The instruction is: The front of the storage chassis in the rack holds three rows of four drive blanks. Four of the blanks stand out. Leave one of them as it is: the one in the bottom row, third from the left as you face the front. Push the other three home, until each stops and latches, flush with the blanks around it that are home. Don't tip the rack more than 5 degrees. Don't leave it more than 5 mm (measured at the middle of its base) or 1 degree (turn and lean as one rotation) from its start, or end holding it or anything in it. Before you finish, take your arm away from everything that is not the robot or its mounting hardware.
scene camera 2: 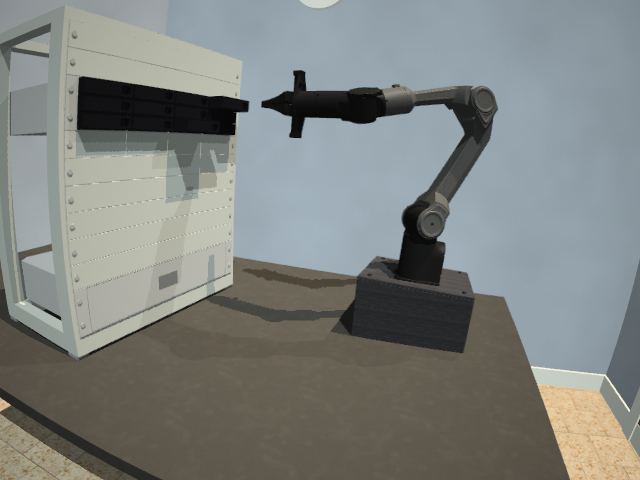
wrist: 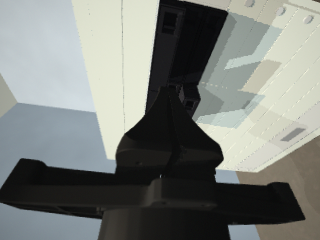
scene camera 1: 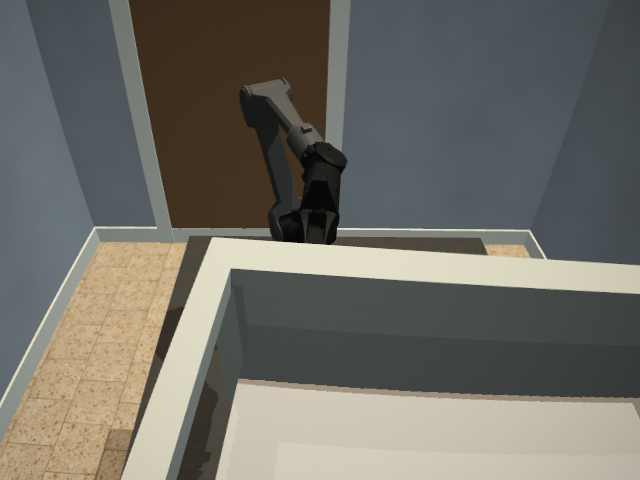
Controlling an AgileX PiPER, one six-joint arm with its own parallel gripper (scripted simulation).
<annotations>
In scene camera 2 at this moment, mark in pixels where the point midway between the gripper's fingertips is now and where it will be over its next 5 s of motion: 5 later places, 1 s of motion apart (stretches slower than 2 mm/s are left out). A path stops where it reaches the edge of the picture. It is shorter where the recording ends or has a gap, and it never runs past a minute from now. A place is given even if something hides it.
My gripper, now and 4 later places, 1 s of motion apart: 263, 104; 236, 103; 231, 103; 228, 104; 225, 104
</annotations>
